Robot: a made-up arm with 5 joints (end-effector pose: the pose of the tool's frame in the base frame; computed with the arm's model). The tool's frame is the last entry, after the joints.
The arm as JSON. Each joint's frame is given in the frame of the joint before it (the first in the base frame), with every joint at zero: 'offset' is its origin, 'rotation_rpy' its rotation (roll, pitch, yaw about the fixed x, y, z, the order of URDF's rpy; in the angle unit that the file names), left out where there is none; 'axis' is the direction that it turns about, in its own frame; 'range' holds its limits. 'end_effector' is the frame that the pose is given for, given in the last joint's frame.
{
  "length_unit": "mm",
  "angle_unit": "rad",
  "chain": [
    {
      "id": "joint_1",
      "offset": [
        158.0,
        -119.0,
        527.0
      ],
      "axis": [
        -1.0,
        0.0,
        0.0
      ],
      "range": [
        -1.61,
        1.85
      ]
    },
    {
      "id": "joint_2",
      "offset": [
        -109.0,
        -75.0,
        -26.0
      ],
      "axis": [
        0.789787,
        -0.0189,
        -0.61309
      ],
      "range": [
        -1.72,
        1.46
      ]
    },
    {
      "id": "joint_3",
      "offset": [
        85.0,
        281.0,
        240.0
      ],
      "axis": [
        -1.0,
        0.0,
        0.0
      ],
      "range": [
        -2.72,
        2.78
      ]
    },
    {
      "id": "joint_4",
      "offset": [
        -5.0,
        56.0,
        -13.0
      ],
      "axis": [
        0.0,
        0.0,
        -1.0
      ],
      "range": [
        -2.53,
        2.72
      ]
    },
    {
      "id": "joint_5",
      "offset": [
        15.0,
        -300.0,
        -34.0
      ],
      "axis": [
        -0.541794,
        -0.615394,
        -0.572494
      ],
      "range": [
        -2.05,
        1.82
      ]
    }
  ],
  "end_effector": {
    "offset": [
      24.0,
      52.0,
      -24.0
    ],
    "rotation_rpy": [
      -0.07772,
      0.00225,
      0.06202
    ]
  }
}
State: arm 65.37 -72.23 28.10 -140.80 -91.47
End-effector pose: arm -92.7 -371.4 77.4 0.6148 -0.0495 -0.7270 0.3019
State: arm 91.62 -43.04 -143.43 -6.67 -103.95
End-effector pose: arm -67.8 -309.1 171.5 0.4740 0.6170 0.4556 0.4325
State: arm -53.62 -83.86 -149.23 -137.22 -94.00
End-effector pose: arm 17.3 148.0 810.8 0.2276 0.1251 0.6027 -0.7545
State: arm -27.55 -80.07 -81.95 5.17 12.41
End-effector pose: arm -90.2 81.6 287.3 0.9201 0.2464 0.1305 0.2750
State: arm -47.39 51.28 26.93 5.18 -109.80
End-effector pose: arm 65.8 -487.8 539.3 0.3028 0.8462 0.1282 0.4194
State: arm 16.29 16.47 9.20 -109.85 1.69
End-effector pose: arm 418.3 196.8 650.4 0.6203 -0.0904 0.0438 0.7779
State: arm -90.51 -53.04 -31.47 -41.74 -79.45
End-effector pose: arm 136.7 -46.5 768.5 0.2205 0.2875 -0.0879 0.9279
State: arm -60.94 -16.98 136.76 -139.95 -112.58
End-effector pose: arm 288.5 -89.4 600.3 0.3544 0.0636 -0.9307 -0.0650
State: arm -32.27 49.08 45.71 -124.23 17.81
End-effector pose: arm 458.8 -171.4 712.3 0.6757 0.2312 -0.2530 0.6527
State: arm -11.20 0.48 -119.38 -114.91 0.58
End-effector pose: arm 338.7 -36.9 973.1 0.2325 0.4572 -0.7960 0.3214
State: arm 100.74 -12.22 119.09 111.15 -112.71
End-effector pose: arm -142.7 -102.7 405.9 0.2880 -0.9309 -0.0771 0.2108
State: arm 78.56 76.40 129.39 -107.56 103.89
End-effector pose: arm 336.8 -199.8 850.3 0.4634 -0.8014 0.0974 0.3654
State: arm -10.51 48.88 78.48 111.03 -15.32
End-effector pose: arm 2.9 -72.7 768.4 0.4878 -0.2039 -0.0701 -0.8459
